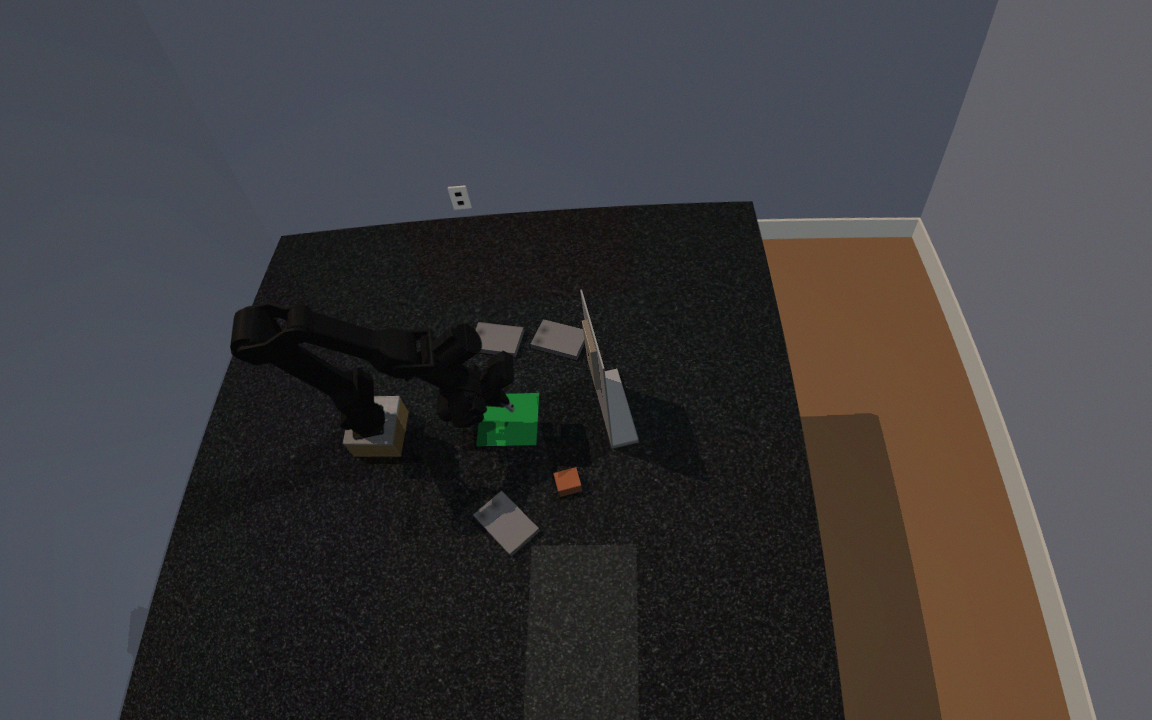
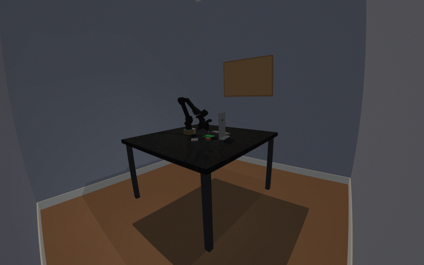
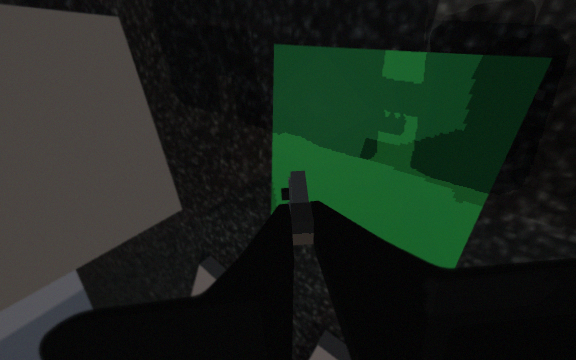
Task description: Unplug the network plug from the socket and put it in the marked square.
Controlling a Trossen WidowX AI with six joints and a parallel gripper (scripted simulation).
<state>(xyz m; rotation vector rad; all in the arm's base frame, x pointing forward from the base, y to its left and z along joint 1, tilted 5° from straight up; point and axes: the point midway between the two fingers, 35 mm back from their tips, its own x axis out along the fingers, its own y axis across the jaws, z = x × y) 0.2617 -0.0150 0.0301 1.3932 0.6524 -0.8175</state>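
Right now my gripper tip is 6 cm above the green marked square and 1 cm past it. Also, from my gripper tip: grey network plug right at my gripper tip; then upright panel 19 cm ahead, 6 cm above, 2 cm to the right; then orange block 17 cm to the right, 9 cm ahead, 5 cm below.
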